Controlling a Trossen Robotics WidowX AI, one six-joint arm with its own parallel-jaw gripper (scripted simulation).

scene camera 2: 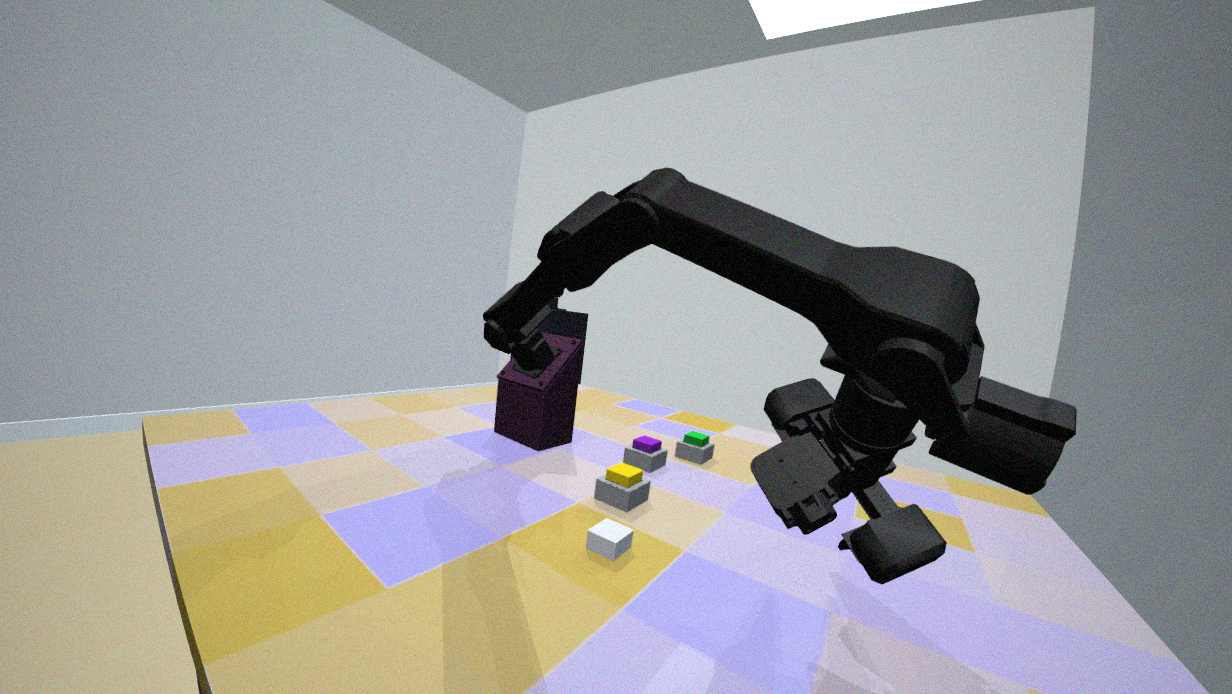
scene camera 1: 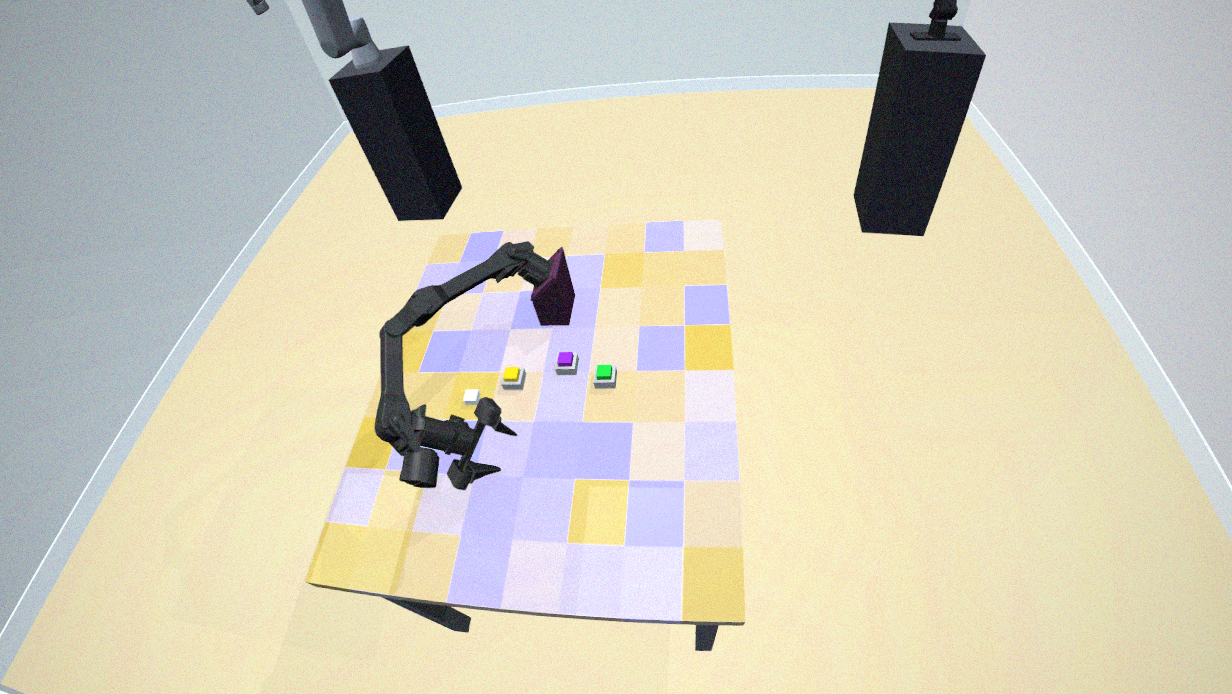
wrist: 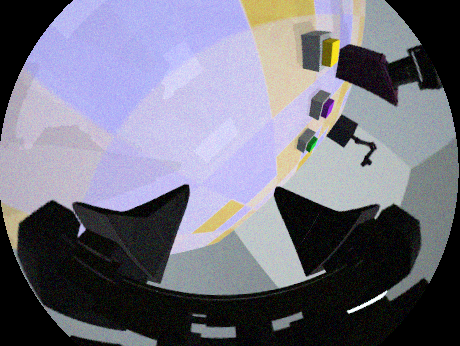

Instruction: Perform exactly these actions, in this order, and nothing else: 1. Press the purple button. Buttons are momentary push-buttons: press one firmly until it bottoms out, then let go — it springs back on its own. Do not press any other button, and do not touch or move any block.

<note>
The gripper (scene camera 2: pixel 819 508) is open, holding nothing. Further things: a small white block (scene camera 2: pixel 610 539).
The gripper is seen too in scene camera 1 (scene camera 1: pixel 508 452) and in the wrist view (wrist: pixel 233 190). The wrist view does not show the small white block: it is out of frame.
</note>
